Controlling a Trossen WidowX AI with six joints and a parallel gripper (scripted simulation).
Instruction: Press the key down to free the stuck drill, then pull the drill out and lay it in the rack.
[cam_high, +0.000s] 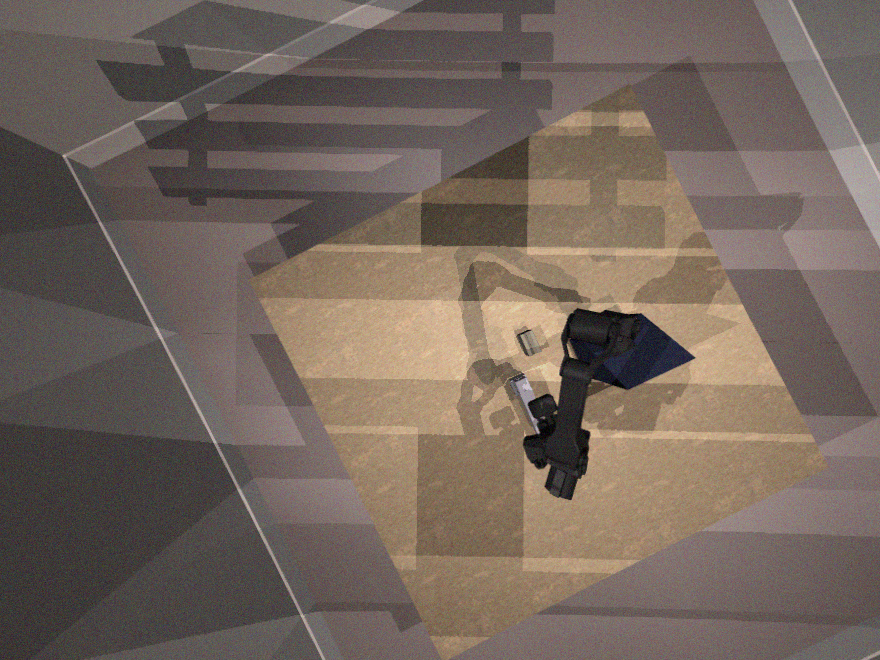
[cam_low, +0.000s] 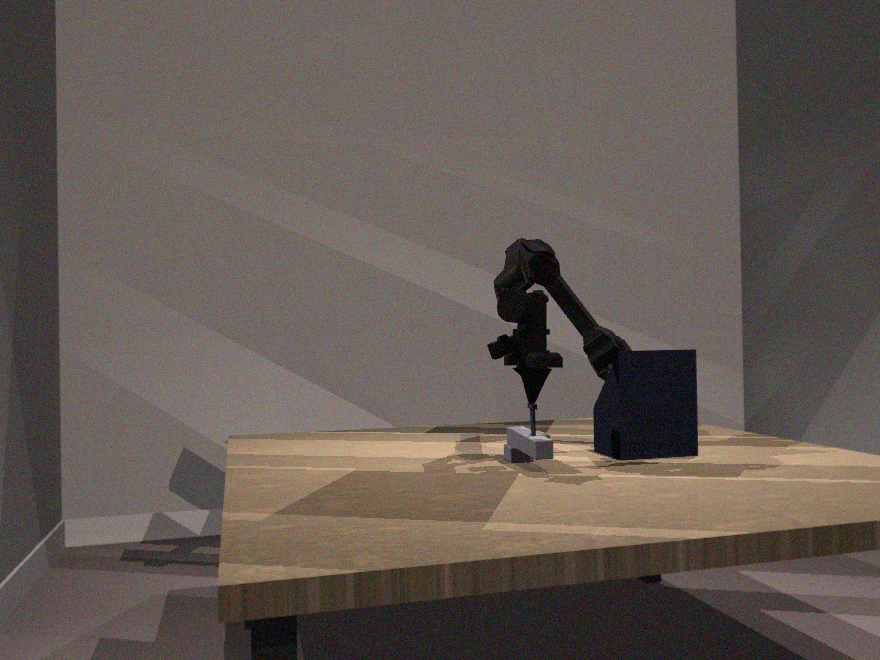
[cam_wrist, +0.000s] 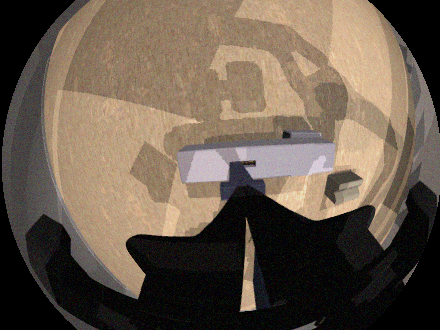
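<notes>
The thin dark stub lies 30 mm below my gripper tip. From my gripper tip the other things lie so: small grey rack: 90 mm behind, 200 mm to the right, 110 mm below; then light grey block: 40 mm to the right, 90 mm below; then drill: 10 mm behind, 50 mm to the right, 80 mm below.
</notes>
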